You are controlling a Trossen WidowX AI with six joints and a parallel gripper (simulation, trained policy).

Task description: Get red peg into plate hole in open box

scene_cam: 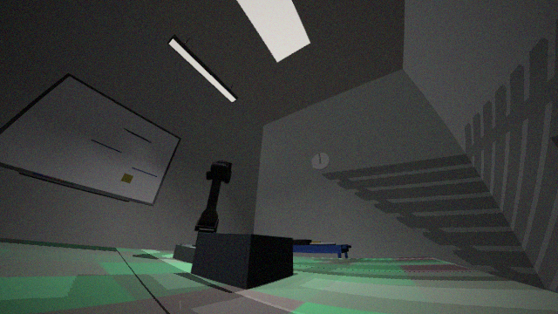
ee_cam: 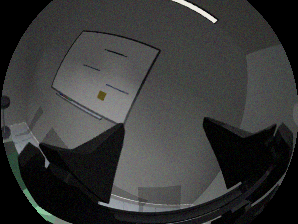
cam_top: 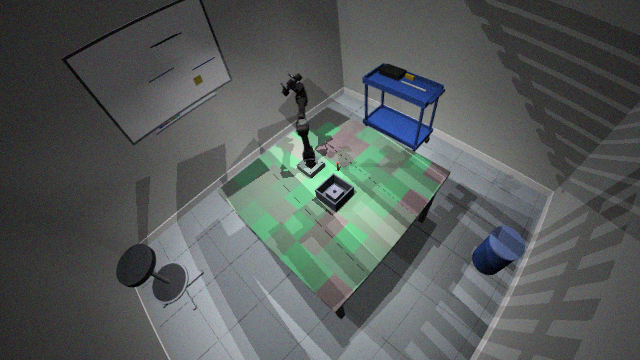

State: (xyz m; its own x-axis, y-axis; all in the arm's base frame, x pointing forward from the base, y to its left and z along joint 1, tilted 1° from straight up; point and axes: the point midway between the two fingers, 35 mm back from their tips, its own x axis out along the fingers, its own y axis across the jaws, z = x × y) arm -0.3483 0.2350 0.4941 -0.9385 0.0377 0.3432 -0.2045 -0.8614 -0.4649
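Right now the red peg is 55 cm ahead of my gripper tip, 12 cm to the right of it and 53 cm below it. The rest, counted from my gripper tip: dark box (68 cm ahead, 32 cm to the right, 54 cm below); pale plate (68 cm ahead, 32 cm to the right, 52 cm below).
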